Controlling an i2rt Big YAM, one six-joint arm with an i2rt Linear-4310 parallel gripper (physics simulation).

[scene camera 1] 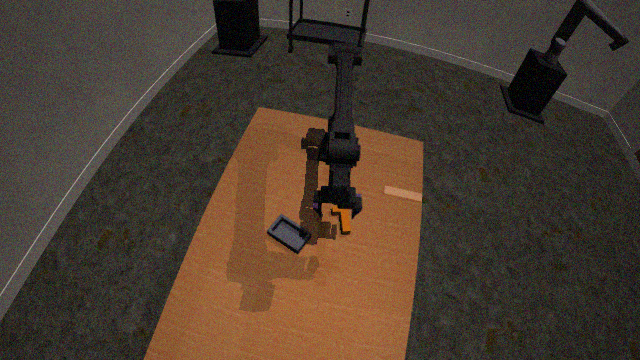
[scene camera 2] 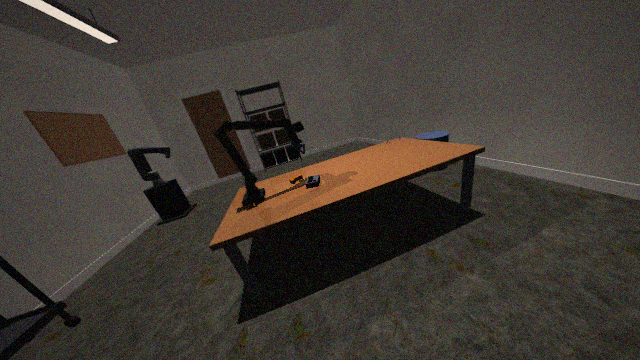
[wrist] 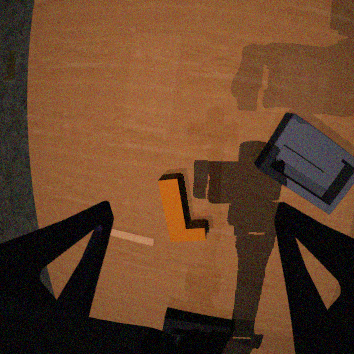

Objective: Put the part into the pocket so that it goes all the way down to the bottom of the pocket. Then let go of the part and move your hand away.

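Pixels of known places: gripper, fingertip midpoint: (scene camera 1: 336, 217) (scene camera 2: 302, 152) (wrist: 191, 210); arm's base, origin of the base link: (scene camera 2: 253, 194) (wrist: 193, 340).
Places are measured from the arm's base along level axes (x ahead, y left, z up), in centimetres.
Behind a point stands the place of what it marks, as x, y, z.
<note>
The orange L-shaped part (scene camera 1: 345, 222) {36.1, 10.4, 0.2} (scene camera 2: 296, 179) {34.5, 8.4, -1.6} (wrist: 172, 210) {34.6, 10.1, 0.1} lies flat on the table, outside the pocket. The dark blue-grey block with the pocket (scene camera 1: 283, 242) {50.3, -9.6, -0.2} (scene camera 2: 313, 182) {45.0, -15.7, 0.6} (wrist: 311, 142) {49.1, -7.1, 0.8} sits apart from the part, to its left in scene camera 1 and to its right in the wrist view. My gripper (scene camera 1: 337, 208) {45.2, 6.9, 18.9} (scene camera 2: 301, 148) {45.2, 6.9, 18.9} (wrist: 191, 210) {45.2, 6.9, 18.9} is wide open and empty, raised high above the table. In the wrist view the part shows between the two fingertips, well below them, and the block is beyond the right fingertip.
The wooden table (scene camera 1: 360, 310) {67.7, 23.3, -2.8} (scene camera 2: 400, 155) {120.6, -9.8, -2.8} bears a pale flat strip (scene camera 1: 403, 193) (wrist: 132, 237) near its right edge in scene camera 1. The arm's shadow falls across the table around the block. A second arm on a pedestal (scene camera 1: 535, 82) (scene camera 2: 168, 201) stands on the floor away from the table.
</note>
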